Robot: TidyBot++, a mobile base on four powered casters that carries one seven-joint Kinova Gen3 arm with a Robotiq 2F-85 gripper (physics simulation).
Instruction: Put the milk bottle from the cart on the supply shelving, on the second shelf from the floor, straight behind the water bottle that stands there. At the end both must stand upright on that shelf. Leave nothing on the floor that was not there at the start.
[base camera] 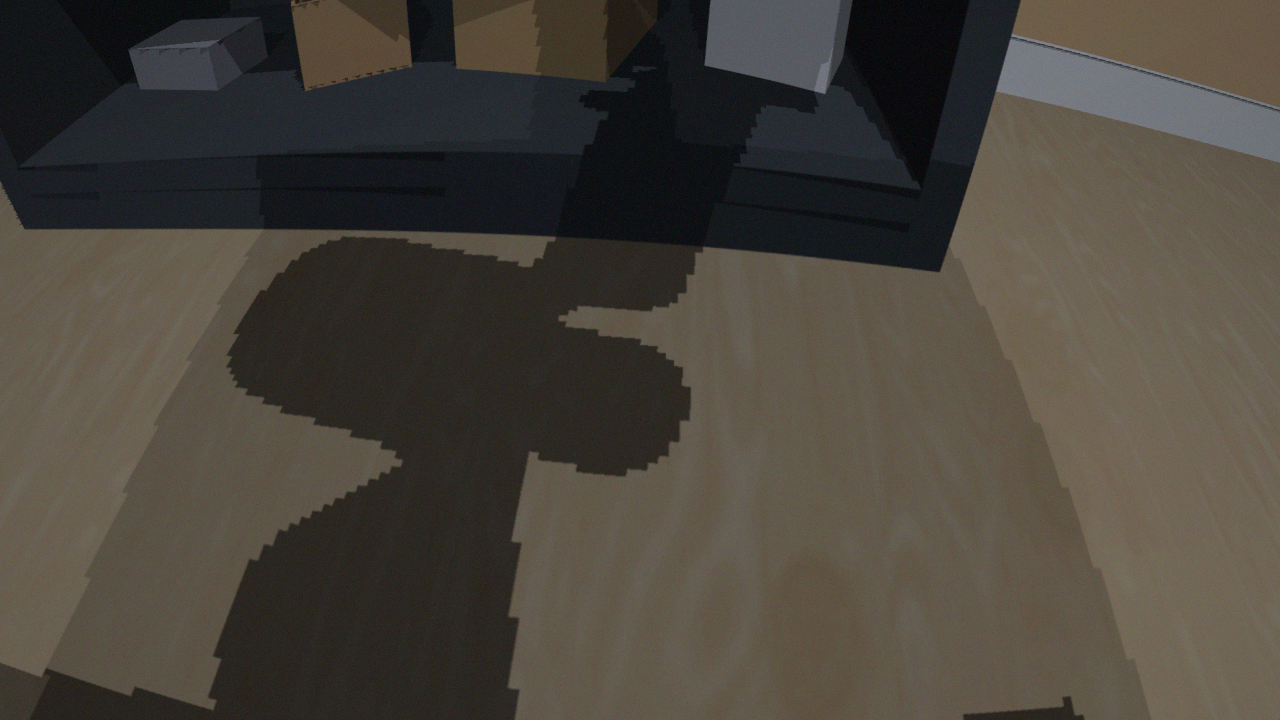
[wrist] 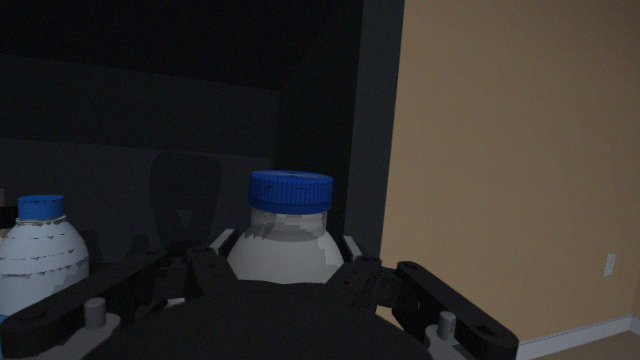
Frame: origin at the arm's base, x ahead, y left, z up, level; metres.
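Where they show: gripper, fingertip midpoint: (wrist: pixel 288 247).
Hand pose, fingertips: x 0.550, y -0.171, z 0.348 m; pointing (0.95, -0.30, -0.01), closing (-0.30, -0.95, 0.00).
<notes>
After its pixels a point has its place.
The milk bottle (wrist: pixel 287 267) @(x 0.496, y -0.155, z 0.360 m), white with a ribbed blue cap, is upright between the fingers in the wrist view. My gripper (wrist: pixel 288 247) @(x 0.550, y -0.171, z 0.348 m) is shut on it just below the neck; its lower part is hidden by the gripper. The supply shelving (base camera: pixel 402 205) @(x 0.616, y 0.176, z -0.371 m) (wrist: pixel 372 125) @(x 0.584, y -0.246, z 0.438 m) stands beyond, with its right side post behind and to the right of the bottle. A white bottle (wrist: pixel 44 255) @(x 0.657, y 0.006, z 0.310 m) with a lighter blue cap, which looks like the water bottle, stands upright at the left edge, left of my gripper. Its base is not visible. The gripper does not show in the base view.
The shelving's lowest shelf holds a small grey box (base camera: pixel 179 67) @(x 0.796, y 0.476, z -0.293 m), two cardboard boxes (base camera: pixel 353 40) @(x 0.777, y 0.259, z -0.278 m) (base camera: pixel 528 35) @(x 0.766, y 0.087, z -0.280 m) and a white box (base camera: pixel 774 40) @(x 0.775, y -0.138, z -0.277 m). A dark object shows at the wrist view's far left. A tan wall (wrist: pixel 500 150) @(x 1.001, y -1.068, z 0.489 m) lies right of the shelving. Shadows cross the floor (base camera: pixel 805 402) @(x 0.434, y -0.118, z -0.396 m).
</notes>
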